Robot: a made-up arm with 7 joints. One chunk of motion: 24 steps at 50 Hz.
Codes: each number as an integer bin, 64 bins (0 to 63) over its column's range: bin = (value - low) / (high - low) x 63, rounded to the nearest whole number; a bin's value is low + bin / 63 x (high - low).
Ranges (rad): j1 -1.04..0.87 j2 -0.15..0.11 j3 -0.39..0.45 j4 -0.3..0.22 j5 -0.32..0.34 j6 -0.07..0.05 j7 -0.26..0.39
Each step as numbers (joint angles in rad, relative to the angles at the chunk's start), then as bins.
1 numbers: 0.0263 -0.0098 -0.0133 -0.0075 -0.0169 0.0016 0.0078
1 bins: 35 34 28 35 29 38 26
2 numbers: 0.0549 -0.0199 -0.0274 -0.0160 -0.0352 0.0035 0.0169
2 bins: 36 32 27 34 27 39 27
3 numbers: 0.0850 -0.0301 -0.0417 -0.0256 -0.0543 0.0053 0.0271
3 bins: 37 29 26 33 25 40 28
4 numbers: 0.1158 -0.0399 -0.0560 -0.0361 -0.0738 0.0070 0.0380
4 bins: 38 27 25 32 24 40 29
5 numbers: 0.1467 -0.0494 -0.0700 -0.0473 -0.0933 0.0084 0.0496
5 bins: 39 24 24 31 22 41 30
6 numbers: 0.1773 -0.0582 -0.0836 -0.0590 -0.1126 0.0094 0.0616
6 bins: 40 22 23 29 20 42 31
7 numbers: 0.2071 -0.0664 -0.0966 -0.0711 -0.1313 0.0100 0.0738
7 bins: 41 20 22 28 18 42 32
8 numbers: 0.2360 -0.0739 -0.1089 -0.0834 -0.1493 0.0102 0.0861
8 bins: 42 18 21 26 16 42 34
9 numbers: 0.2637 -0.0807 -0.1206 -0.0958 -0.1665 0.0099 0.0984
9 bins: 43 17 20 25 15 42 35
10 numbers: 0.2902 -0.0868 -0.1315 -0.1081 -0.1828 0.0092 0.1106
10 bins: 44 15 19 23 13 42 36
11 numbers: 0.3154 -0.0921 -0.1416 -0.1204 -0.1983 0.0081 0.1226
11 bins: 45 14 19 22 12 41 37
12 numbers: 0.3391 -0.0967 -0.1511 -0.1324 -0.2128 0.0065 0.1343
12 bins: 45 13 18 20 10 40 38
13 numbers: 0.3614 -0.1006 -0.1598 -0.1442 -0.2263 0.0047 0.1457
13 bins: 46 12 17 19 9 39 39
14 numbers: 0.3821 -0.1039 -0.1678 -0.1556 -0.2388 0.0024 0.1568
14 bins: 47 11 17 17 8 38 40
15 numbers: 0.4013 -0.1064 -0.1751 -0.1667 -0.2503 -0.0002 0.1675
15 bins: 48 11 16 16 7 37 41
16 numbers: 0.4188 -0.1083 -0.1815 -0.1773 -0.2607 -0.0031 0.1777
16 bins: 48 10 16 15 6 35 42
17 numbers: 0.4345 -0.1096 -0.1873 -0.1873 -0.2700 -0.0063 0.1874
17 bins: 49 10 15 14 5 33 43
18 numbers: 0.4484 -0.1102 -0.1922 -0.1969 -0.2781 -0.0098 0.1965
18 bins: 49 10 15 12 4 32 44
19 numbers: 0.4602 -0.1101 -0.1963 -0.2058 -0.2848 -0.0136 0.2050
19 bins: 49 10 15 11 3 30 45
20 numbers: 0.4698 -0.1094 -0.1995 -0.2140 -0.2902 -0.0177 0.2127
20 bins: 50 10 14 10 3 27 46
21 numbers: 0.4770 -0.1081 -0.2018 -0.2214 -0.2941 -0.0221 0.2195
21 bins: 50 10 14 10 2 25 46
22 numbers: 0.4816 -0.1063 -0.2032 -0.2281 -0.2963 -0.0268 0.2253
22 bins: 50 11 14 9 2 23 47
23 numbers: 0.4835 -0.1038 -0.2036 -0.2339 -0.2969 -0.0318 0.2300
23 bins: 50 11 14 8 2 20 47
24 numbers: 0.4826 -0.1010 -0.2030 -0.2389 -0.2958 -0.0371 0.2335
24 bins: 50 12 14 7 2 17 48
